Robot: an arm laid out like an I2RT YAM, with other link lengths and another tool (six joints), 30 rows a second.
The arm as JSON. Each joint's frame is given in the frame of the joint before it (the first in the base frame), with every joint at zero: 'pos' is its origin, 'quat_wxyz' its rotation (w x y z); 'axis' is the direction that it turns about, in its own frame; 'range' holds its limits. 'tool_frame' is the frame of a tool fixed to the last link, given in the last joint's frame.
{
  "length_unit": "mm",
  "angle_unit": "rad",
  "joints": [
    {
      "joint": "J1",
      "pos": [
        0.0,
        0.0,
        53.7
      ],
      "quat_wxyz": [
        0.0,
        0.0,
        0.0,
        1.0
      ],
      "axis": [
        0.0,
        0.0,
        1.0
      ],
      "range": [
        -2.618,
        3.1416
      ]
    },
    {
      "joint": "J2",
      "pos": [
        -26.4,
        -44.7,
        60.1
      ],
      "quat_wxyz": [
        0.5,
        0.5,
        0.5,
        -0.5
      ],
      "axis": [
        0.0,
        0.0,
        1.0
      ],
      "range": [
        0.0,
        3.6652
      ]
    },
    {
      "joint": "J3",
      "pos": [
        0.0,
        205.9,
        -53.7
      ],
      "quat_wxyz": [
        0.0,
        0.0,
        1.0,
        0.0
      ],
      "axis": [
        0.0,
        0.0,
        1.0
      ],
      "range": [
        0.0,
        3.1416
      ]
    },
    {
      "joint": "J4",
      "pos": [
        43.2,
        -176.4,
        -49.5
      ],
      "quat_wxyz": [
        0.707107,
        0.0,
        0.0,
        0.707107
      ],
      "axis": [
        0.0,
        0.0,
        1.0
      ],
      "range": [
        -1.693,
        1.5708
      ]
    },
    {
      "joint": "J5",
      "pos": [
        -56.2,
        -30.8,
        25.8
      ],
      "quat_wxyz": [
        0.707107,
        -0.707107,
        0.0,
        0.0
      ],
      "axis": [
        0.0,
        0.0,
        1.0
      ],
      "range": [
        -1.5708,
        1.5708
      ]
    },
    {
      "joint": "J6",
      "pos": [
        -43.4,
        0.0,
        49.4
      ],
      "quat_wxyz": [
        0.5,
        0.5,
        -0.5,
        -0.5
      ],
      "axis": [
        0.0,
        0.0,
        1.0
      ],
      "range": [
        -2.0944,
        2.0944
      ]
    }
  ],
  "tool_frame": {
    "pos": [
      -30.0,
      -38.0,
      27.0
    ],
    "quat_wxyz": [
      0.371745,
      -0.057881,
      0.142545,
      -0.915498
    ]
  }
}
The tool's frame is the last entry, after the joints.
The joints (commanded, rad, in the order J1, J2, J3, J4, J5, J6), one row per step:
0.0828, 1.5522, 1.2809, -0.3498, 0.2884, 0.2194
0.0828, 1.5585, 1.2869, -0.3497, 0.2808, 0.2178
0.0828, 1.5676, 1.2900, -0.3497, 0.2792, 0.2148
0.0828, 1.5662, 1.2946, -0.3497, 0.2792, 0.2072
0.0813, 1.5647, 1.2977, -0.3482, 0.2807, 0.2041
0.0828, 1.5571, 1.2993, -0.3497, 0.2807, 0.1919
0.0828, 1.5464, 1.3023, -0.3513, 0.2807, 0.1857
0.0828, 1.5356, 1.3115, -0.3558, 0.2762, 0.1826
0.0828, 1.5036, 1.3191, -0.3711, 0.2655, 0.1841
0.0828, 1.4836, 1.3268, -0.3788, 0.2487, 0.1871
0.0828, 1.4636, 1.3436, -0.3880, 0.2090, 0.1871
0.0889, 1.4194, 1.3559, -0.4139, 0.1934, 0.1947
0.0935, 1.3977, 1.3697, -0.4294, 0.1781, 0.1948
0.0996, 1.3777, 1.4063, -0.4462, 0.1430, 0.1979
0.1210, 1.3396, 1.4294, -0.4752, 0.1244, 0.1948
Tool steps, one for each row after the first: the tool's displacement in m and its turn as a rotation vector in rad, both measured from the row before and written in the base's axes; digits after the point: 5 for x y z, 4 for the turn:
0.00122, 0.00073, -0.00010, 0.0031, 0.0009, 0.0071
0.00147, 0.00037, -0.00187, -0.0020, 0.0067, 0.0030
0.00004, 0.00032, 0.00162, -0.0056, -0.0044, 0.0043
0.00011, -0.00046, 0.00149, -0.0029, -0.0055, -0.0010
-0.00124, 0.00090, 0.00228, -0.0092, -0.0051, 0.0082
-0.00156, 0.00013, 0.00375, -0.0040, -0.0108, 0.0034
-0.00149, 0.00034, 0.00538, 0.0012, -0.0146, 0.0054
-0.00570, 0.00026, 0.00989, 0.0090, -0.0240, 0.0082
-0.00365, 0.00082, 0.00728, 0.0129, -0.0198, 0.0129
-0.00400, 0.00260, 0.00981, 0.0220, -0.0259, 0.0344
-0.00974, 0.00186, 0.01306, 0.0166, -0.0308, 0.0163
-0.00536, 0.00201, 0.00820, 0.0088, -0.0193, 0.0182
-0.00606, 0.00365, 0.01453, 0.0214, -0.0384, 0.0366
-0.01162, 0.00634, 0.01312, 0.0079, -0.0311, 0.0397

